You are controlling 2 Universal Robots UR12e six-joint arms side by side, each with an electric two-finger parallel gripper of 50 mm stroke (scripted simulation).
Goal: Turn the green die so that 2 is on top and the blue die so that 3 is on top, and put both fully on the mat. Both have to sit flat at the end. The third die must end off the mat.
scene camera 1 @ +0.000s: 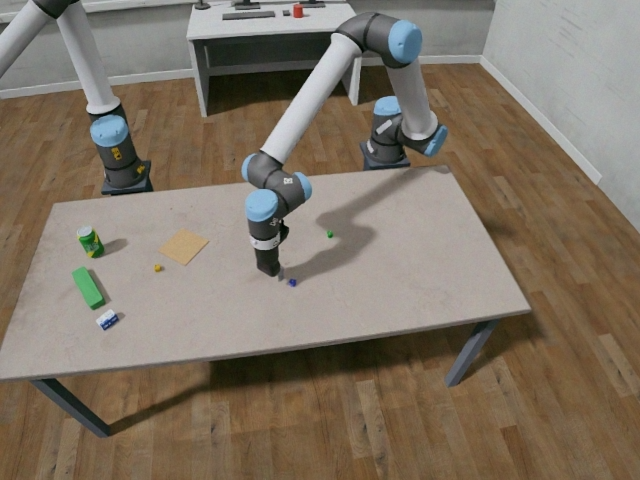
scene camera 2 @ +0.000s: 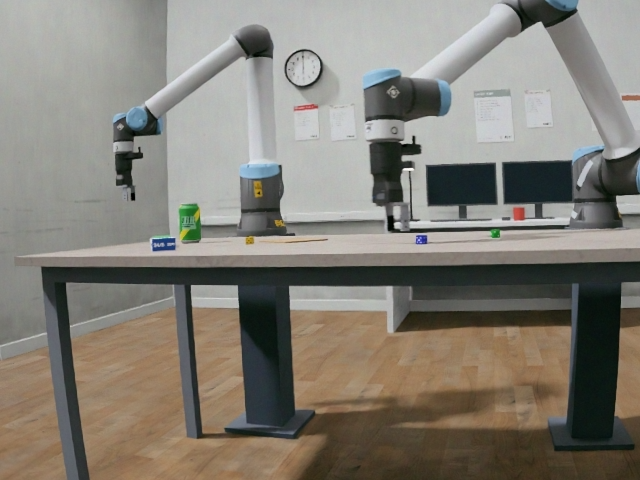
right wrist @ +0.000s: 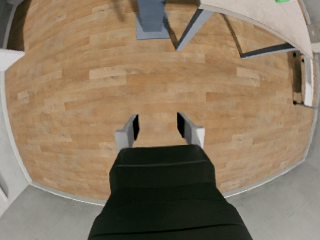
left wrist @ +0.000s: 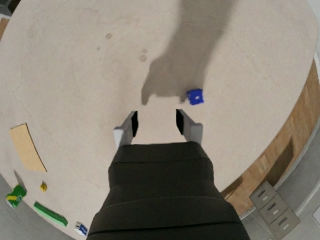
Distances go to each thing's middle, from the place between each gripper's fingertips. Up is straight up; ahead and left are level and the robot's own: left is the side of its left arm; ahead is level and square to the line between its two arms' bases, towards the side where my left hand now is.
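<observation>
There is the tan mat (scene camera 1: pixel 184 245), and my left hand (scene camera 2: pixel 398 230) is 5 cm above it, 21 cm past it and 33 cm to the left of it.
Counted from my right hand, I see the mat 17 cm below, 48 cm ahead and 90 cm to the left.
</observation>
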